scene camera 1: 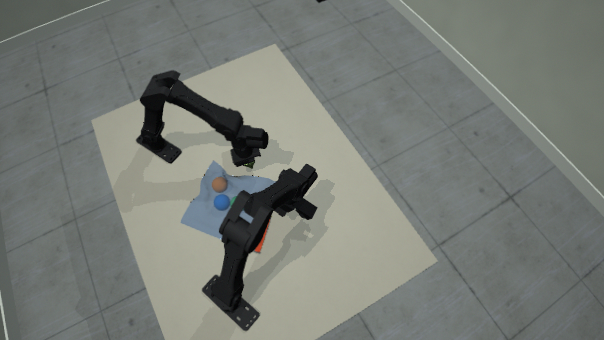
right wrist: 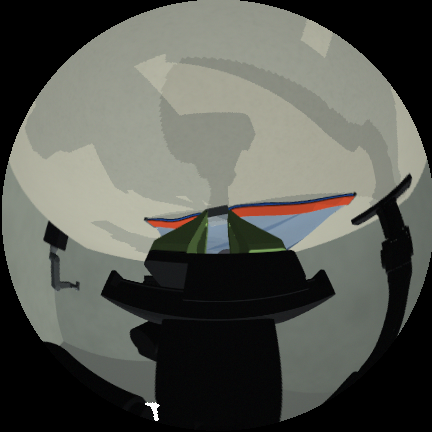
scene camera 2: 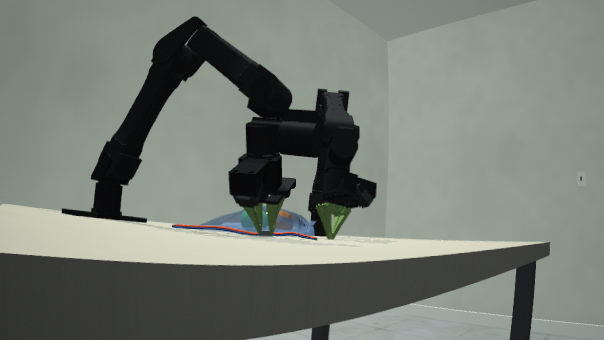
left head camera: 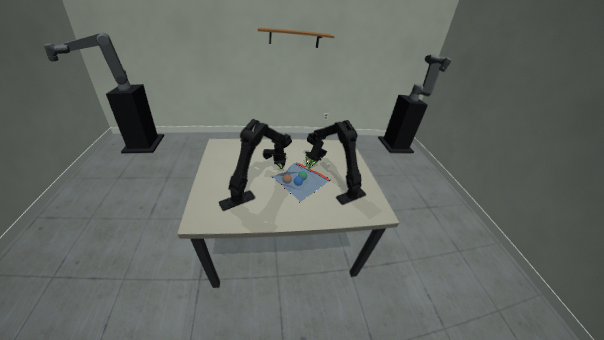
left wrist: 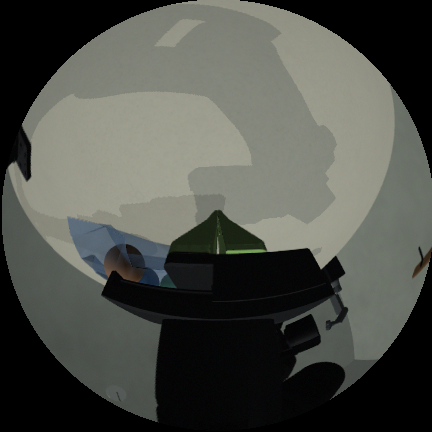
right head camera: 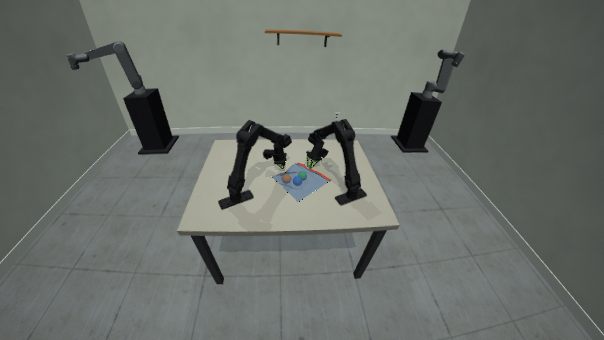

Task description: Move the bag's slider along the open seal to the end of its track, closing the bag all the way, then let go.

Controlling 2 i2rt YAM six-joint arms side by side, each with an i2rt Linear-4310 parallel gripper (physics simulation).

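The translucent blue bag (left head camera: 301, 192) (right head camera: 300, 192) (scene camera 1: 197, 215) lies flat on the table, with its red and blue seal (left head camera: 322, 176) (right head camera: 322, 176) (scene camera 2: 200, 227) (right wrist: 300, 205) along the far edge. The small dark grey slider (right wrist: 218, 212) (scene camera 2: 265, 233) sits on the seal, part-way along it. My right gripper (right wrist: 217, 214) (scene camera 2: 265, 231) (left head camera: 308, 167) is shut on the slider, one green fingertip at each side. My left gripper (left wrist: 217, 214) (scene camera 2: 331, 237) (left head camera: 281, 167) is shut and empty, fingertips together close above the table, beside the bag's near corner in scene camera 2. In scene camera 1 the right arm hides the slider.
Inside the bag are an orange ball (left head camera: 287, 178) (scene camera 1: 219, 184) (left wrist: 124, 263), a blue ball (left head camera: 298, 181) (scene camera 1: 221, 202) and a green ball (left head camera: 302, 175). The table (left head camera: 210, 220) carries both arms. Two grey arms stand on black pedestals (left head camera: 133, 117) (right head camera: 419, 122) beyond the table.
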